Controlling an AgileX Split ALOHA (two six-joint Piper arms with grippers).
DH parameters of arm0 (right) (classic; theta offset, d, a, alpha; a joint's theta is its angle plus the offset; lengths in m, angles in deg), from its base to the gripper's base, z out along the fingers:
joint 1: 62.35 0.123 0 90
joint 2: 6.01 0 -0.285 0
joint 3: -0.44 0 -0.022 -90
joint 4: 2.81 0.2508 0 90
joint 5: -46.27 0 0.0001 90
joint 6: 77.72 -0.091 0 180
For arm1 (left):
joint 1: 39.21 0.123 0 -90
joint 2: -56.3 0 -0.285 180
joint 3: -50.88 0 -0.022 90
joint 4: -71.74 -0.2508 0 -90
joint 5: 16.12 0 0.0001 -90
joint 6: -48.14 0.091 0 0
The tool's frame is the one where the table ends.
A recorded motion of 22 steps. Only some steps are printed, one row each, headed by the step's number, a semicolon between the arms.
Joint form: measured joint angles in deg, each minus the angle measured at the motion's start. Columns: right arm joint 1, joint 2, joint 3, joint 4, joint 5, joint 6; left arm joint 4, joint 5, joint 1, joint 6, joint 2, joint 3.
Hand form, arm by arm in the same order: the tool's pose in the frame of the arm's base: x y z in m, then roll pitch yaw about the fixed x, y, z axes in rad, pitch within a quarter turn. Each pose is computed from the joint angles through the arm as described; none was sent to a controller.
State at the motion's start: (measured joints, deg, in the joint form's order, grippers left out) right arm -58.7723 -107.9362 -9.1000 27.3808 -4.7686 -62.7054; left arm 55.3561 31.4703 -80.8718 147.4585 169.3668 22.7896
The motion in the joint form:
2: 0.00 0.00 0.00 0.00 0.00 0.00; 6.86 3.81 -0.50 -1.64 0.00 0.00
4: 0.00 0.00 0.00 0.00 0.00 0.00; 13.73 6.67 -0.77 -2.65 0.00 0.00
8: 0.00 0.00 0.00 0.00 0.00 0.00; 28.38 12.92 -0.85 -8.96 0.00 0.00
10: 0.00 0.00 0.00 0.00 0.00 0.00; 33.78 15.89 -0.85 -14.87 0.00 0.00
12: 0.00 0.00 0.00 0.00 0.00 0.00; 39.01 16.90 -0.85 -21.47 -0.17 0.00
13: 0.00 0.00 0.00 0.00 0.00 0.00; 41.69 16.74 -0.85 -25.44 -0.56 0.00
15: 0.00 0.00 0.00 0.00 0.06 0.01; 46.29 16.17 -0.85 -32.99 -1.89 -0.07
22: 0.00 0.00 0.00 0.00 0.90 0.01; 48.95 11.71 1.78 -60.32 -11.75 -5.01
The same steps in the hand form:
2: 0.3283 0.0562 0.2527 2.7094 0.3415 3.1174; 0.2711 -0.2613 0.2033 1.5734 -0.2380 0.7047
4: 0.3283 0.0562 0.2527 2.7094 0.3415 3.1174; 0.2759 -0.2568 0.2084 1.5166 -0.1453 0.8004
8: 0.3283 0.0562 0.2527 2.7094 0.3415 3.1174; 0.2872 -0.2410 0.2173 1.4184 0.1245 0.9938
10: 0.3283 0.0562 0.2527 2.7094 0.3415 3.1174; 0.2907 -0.2335 0.2207 1.3740 0.2837 1.0489
12: 0.3283 0.0562 0.2527 2.7094 0.3415 3.1174; 0.2937 -0.2264 0.2217 1.3582 0.4523 1.0962
13: 0.3283 0.0562 0.2527 2.7094 0.3415 3.1174; 0.2947 -0.2226 0.2230 1.3550 0.5505 1.1173
15: 0.3283 0.0562 0.2527 2.7095 0.3425 3.1172; 0.2951 -0.2153 0.2283 1.3377 0.7355 1.1420
22: 0.3296 0.0558 0.2530 2.7112 0.3554 3.1109; 0.2801 -0.1792 0.2571 1.0404 1.2484 0.8552

